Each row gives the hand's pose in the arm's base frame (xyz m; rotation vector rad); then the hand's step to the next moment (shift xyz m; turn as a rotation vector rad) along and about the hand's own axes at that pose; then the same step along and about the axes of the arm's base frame.
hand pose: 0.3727 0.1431 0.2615 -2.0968 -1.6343 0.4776
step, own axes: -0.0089 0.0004 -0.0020 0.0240 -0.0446 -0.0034
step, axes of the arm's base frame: -0.0008 -0.0090 0.0015 -0.0289 0.0321 0.0266
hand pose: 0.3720 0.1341 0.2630 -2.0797 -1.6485 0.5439
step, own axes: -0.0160 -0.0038 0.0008 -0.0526 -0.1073 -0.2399
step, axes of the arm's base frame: -0.0070 -0.0148 0.0021 0.0338 -0.0510 0.2609
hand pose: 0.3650 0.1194 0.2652 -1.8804 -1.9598 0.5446
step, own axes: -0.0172 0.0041 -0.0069 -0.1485 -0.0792 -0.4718
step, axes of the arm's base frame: 0.0078 -0.0169 0.0038 0.1812 -0.1407 0.4453
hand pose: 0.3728 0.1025 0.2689 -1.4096 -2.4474 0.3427
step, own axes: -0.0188 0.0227 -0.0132 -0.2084 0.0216 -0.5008
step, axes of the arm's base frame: 0.0319 -0.0044 0.0018 0.3008 -0.1415 0.4292
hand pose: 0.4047 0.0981 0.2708 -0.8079 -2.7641 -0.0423
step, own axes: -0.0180 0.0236 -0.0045 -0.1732 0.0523 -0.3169
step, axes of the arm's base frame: 0.0283 0.0100 -0.0013 0.2445 -0.0786 0.2593
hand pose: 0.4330 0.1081 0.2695 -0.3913 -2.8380 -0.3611
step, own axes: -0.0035 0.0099 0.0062 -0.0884 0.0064 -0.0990
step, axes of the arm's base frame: 0.0048 0.0101 -0.0047 0.1054 -0.0417 0.0693
